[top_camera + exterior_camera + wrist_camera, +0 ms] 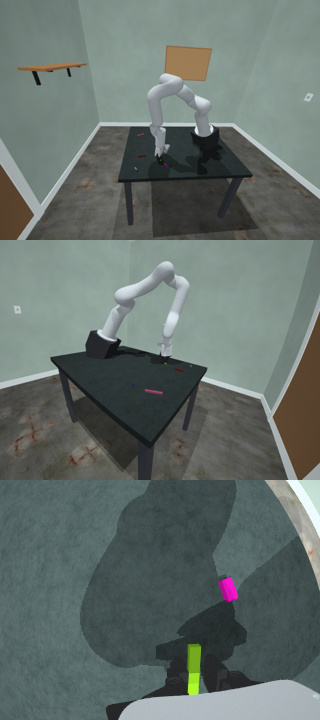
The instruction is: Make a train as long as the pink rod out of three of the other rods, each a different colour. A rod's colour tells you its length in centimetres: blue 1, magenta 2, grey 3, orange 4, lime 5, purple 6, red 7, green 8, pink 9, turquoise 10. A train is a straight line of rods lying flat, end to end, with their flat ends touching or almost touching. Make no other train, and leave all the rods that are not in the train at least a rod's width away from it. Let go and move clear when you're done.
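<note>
Now: the lime rod 20 mm below my hand. Also, from my hand: red rod: 160 mm ahead, 70 mm to the right, 20 mm below; then grey rod: 220 mm ahead, 80 mm to the left, 20 mm below; then short magenta rod: 70 mm to the left, 50 mm behind, 20 mm below.
</note>
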